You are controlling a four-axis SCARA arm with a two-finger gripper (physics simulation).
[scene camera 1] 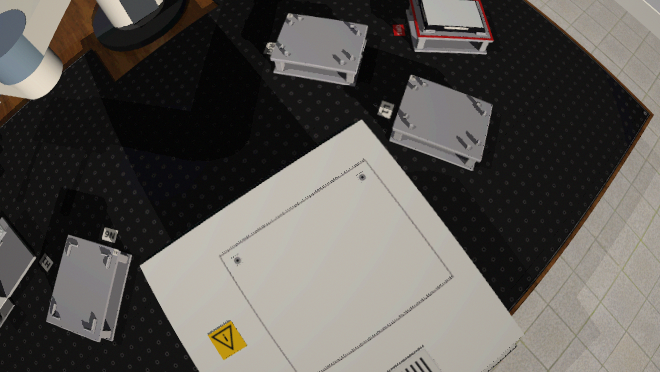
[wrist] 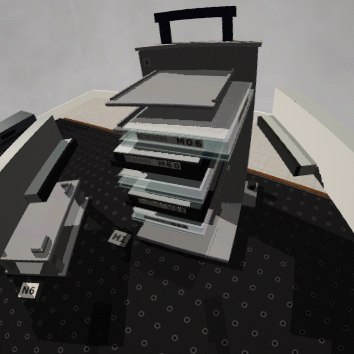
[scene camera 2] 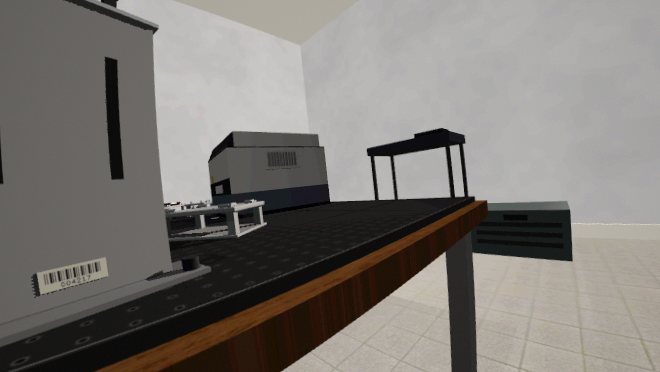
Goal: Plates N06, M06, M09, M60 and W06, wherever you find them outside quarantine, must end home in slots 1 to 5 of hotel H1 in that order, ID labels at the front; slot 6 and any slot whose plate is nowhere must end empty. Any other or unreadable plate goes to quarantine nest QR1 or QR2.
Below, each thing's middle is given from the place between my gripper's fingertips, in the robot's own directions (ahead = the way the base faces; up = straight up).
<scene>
The grey hotel shelf (wrist: 183,88) is 5 cm ahead of my hand, 9 cm to the right of it and 1 cm below it.
</scene>
